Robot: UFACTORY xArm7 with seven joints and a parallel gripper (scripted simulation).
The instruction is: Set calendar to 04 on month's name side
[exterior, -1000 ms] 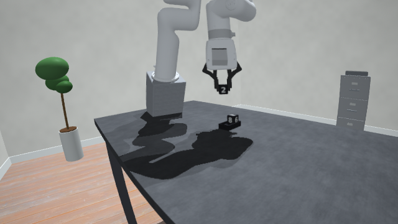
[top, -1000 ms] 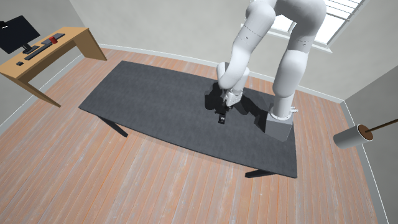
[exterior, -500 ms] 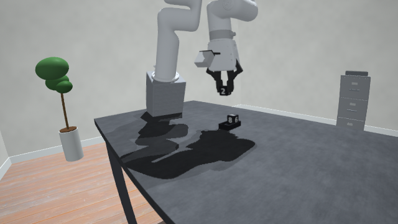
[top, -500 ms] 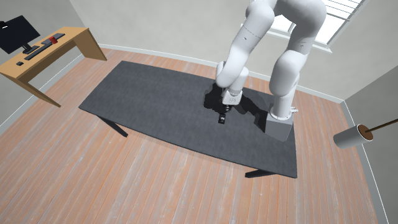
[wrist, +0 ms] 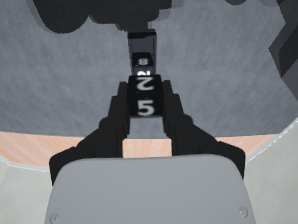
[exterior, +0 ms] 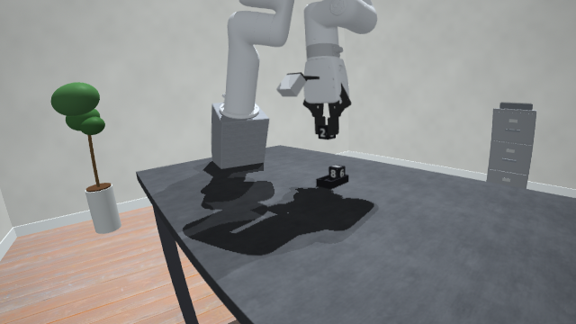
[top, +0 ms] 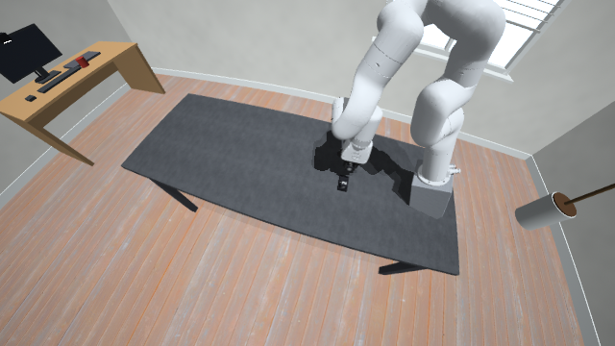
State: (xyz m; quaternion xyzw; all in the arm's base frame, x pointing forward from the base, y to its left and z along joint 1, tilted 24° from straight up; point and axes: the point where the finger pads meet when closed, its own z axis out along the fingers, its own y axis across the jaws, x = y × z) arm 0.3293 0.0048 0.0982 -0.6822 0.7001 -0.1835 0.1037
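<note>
Now: hand 3 cm to the right of the black number cube and 12 cm above it. Also, from my hand: black calendar tray: 2 cm to the left, 13 cm below.
</note>
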